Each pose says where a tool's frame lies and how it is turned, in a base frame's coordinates. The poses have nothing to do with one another.
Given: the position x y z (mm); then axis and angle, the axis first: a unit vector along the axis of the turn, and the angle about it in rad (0 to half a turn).
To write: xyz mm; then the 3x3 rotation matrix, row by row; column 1 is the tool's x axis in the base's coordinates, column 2 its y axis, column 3 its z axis. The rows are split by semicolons. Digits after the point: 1 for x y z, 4 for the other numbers.
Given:
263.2 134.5 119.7 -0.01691 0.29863 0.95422 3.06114
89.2 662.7 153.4 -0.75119 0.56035 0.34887 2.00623
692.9 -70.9 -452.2 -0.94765 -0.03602 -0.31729 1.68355
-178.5 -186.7 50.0 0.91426 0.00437 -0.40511 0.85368
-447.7 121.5 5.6 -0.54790 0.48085 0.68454 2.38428
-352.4 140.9 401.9 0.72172 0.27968 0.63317 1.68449
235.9 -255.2 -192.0 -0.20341 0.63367 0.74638 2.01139
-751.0 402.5 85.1 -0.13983 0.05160 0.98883 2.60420
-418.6 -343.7 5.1 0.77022 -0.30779 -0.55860 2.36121
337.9 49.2 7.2 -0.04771 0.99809 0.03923 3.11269
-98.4 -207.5 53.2 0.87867 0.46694 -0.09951 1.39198
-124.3 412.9 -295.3 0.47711 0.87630 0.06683 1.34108
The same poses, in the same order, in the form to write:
263.2 134.5 119.7; -0.9962 -0.0868 -0.0082; 0.0666 -0.8187 0.5704; -0.0562 0.5676 0.8214
89.2 662.7 153.4; 0.3805 -0.9148 0.1355; -0.2822 0.0246 0.9590; -0.8807 -0.4031 -0.2488
692.9 -70.9 -452.2; 0.8866 0.3532 0.2987; -0.2773 -0.1111 0.9543; 0.3703 -0.9289 -0.0005
-178.5 -186.7 50.0; 0.9437 0.3067 -0.1237; -0.3040 0.6572 -0.6897; -0.1303 0.6885 0.7135
-447.7 121.5 5.6; -0.2083 -0.9252 -0.3173; 0.0154 -0.3274 0.9447; -0.9779 0.1920 0.0824
-352.4 140.9 401.9; 0.4665 -0.4043 0.7867; 0.8538 -0.0264 -0.5199; 0.2309 0.9142 0.3329
235.9 -255.2 -192.0; -0.3675 -0.8590 0.3566; 0.4912 0.1463 0.8587; -0.7897 0.4907 0.3682
-751.0 402.5 85.1; -0.8227 -0.5196 -0.2306; 0.4928 -0.8541 0.1664; -0.2835 0.0233 0.9587
-418.6 -343.7 5.1; 0.3042 -0.0125 -0.9525; -0.7985 -0.5486 -0.2478; -0.5194 0.8360 -0.1769
337.9 49.2 7.2; -0.9950 -0.0964 0.0251; -0.0941 0.9924 0.0797; -0.0326 0.0769 -0.9965
-98.4 -207.5 53.2; 0.8126 0.4352 0.3876; 0.2394 0.3571 -0.9029; -0.5314 0.8265 0.1860
-124.3 412.9 -295.3; 0.4035 0.2578 0.8779; 0.3880 0.8207 -0.4193; -0.8287 0.5098 0.2312

